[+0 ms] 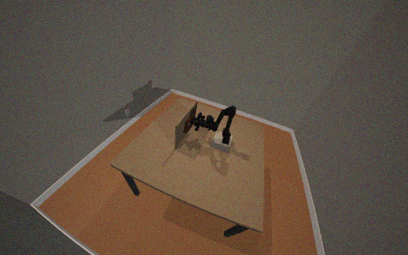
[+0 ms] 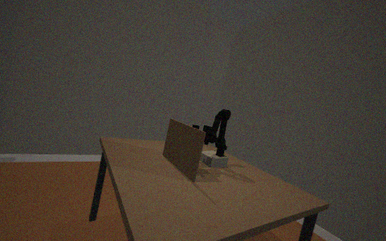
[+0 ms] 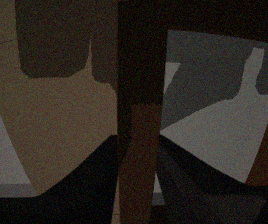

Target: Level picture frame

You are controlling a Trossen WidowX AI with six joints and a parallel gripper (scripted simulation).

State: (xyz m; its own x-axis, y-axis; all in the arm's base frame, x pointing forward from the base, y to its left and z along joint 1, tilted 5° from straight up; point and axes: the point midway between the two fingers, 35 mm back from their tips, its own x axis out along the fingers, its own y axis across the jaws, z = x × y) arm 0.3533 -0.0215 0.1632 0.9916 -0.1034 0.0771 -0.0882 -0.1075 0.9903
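My gripper tip is now 50 mm above the picture frame, 10 mm to the right of it and 10 mm short of it. From my gripper tip the other things lie so: wall panel 60 mm below, 20 mm ahead, 10 mm to the left.
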